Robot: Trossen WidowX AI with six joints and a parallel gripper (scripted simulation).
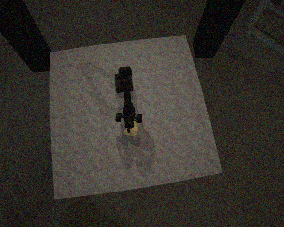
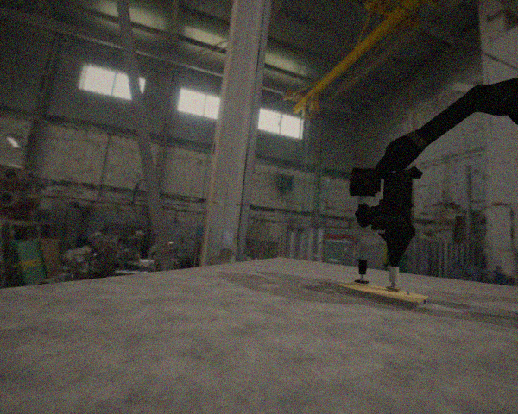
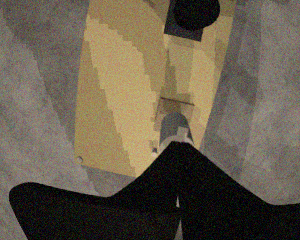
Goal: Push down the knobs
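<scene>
My gripper tip is now 1 cm above the white knob. The rest, counted from my gripper tip: dark knob: 7 cm ahead, 1 cm to the right, 1 cm below.
</scene>
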